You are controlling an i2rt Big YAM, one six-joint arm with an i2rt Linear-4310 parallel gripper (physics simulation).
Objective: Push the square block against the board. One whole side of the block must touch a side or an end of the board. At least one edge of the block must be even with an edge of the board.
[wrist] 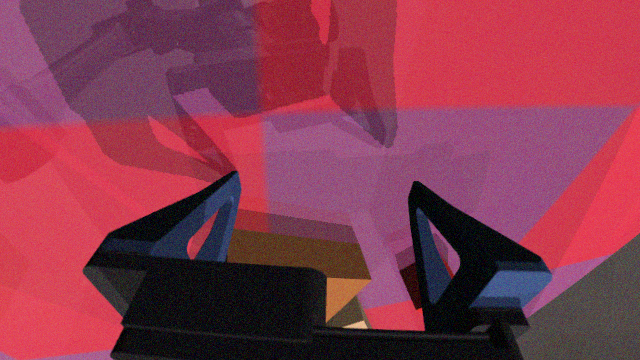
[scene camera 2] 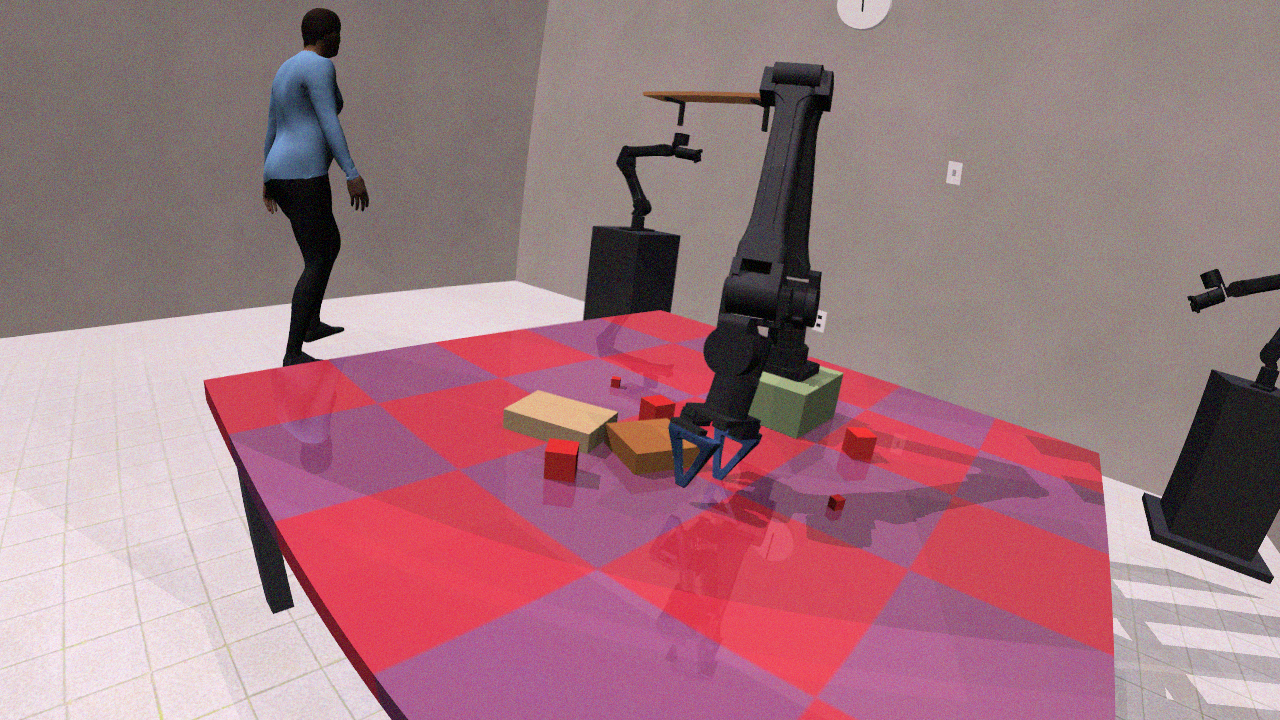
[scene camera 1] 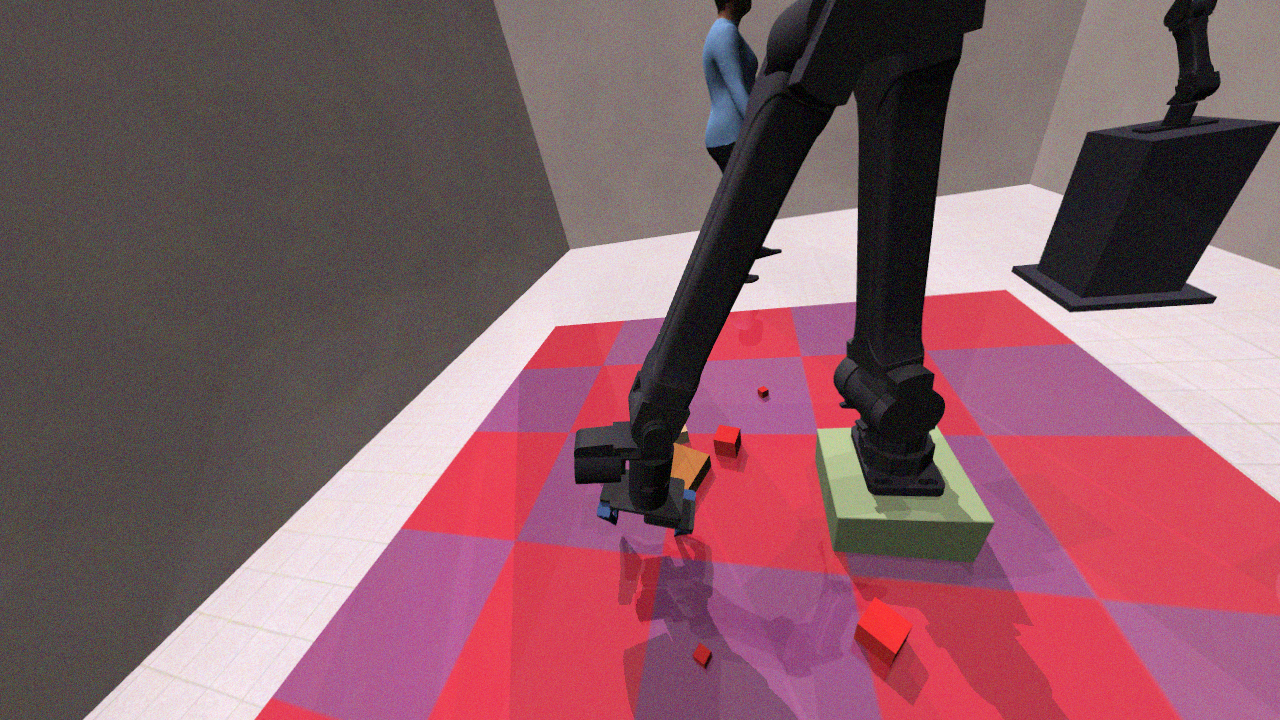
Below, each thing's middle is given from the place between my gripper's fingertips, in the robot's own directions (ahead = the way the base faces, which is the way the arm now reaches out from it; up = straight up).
Labels:
Now: the orange square block [scene camera 2: 644,446] 30 mm behind my hand and 110 mm to the right of it. The rest, counted from my hand: tan board [scene camera 2: 541,415]: 30 mm ahead, 250 mm to the right.

